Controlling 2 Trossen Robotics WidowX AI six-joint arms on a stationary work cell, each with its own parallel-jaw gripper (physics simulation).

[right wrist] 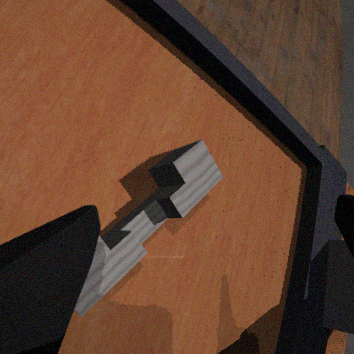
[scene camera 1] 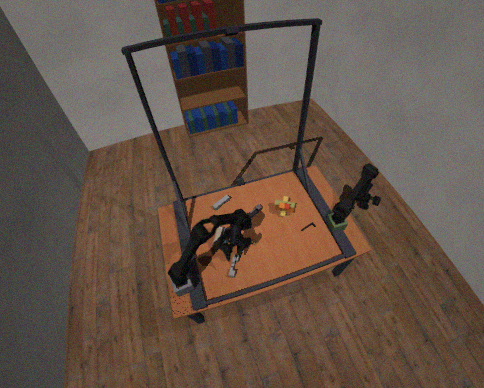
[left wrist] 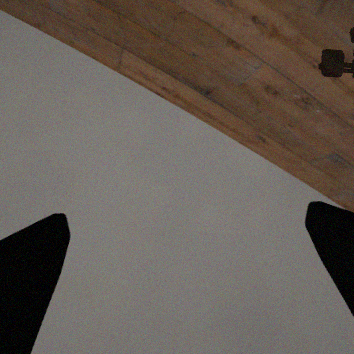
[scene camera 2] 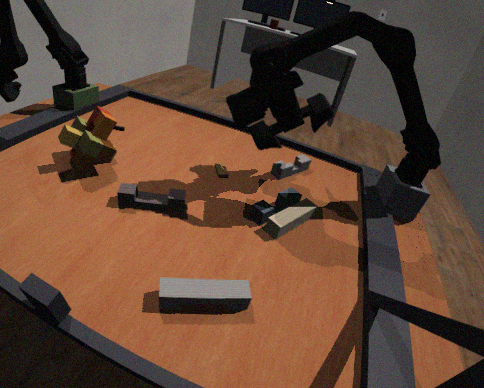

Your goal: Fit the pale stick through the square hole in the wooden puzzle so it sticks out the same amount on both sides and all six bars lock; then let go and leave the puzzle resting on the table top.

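Places are measured from the left arm's base along level axes (x left, y ahead, z down), in millimetres.
Where they show: left gripper, fingertip midpoint: [scene camera 1: 372, 199] [left wrist: 189, 219]; right gripper, fingertip midpoint: [right wrist: 217, 212] [scene camera 1: 234, 259] [scene camera 2: 297, 138]; left arm's base, origin of the base link: [scene camera 1: 337, 219] [scene camera 2: 75, 86]; right arm's base, origin of the base link: [scene camera 1: 180, 280] [scene camera 2: 408, 178].
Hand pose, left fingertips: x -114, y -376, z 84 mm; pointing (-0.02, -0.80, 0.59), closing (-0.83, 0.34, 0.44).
Each offset is from my left fingertips to the top centre of the thing.
A cluster of crossed yellow, green and orange bars [scene camera 1: 285, 205] [scene camera 2: 92, 146] rests on the table. A cream stick @[dx +6, dy +1115, dz -44 mm] [scene camera 1: 218, 235] [scene camera 2: 292, 220] lies beside a dark notched bar @[dx +24, dy +1075, dz -44 mm] [scene camera 2: 262, 211]. A plain pale grey bar @[dx -245, dy +1049, dz -44 mm] [scene camera 1: 221, 202] [scene camera 2: 205, 289] lies apart. A grey notched bar @[dx +214, dy +1060, dz -44 mm] [scene camera 1: 232, 270] [scene camera 2: 287, 169] [right wrist: 197, 175] lies on the table below my right gripper [scene camera 2: 292, 132] [right wrist: 217, 212], which is open and empty above the table. My left gripper [left wrist: 189, 219] is open and empty, out past the table's right side in scene camera 1. No bar shows in the left wrist view.
Another notched bar @[dx -113, dy +862, dz -44 mm] [scene camera 1: 256, 209] [scene camera 2: 152, 198] lies between the cluster and the cream stick. A black L-shaped tool @[dx +90, dy +554, dz -20 mm] [scene camera 1: 309, 226] and a small brown piece @[dx +84, dy +917, dz -20 mm] [scene camera 2: 221, 170] lie on the table. A dark frame [scene camera 1: 265, 281] [scene camera 2: 235, 121] edges the table, with tall posts in scene camera 1.
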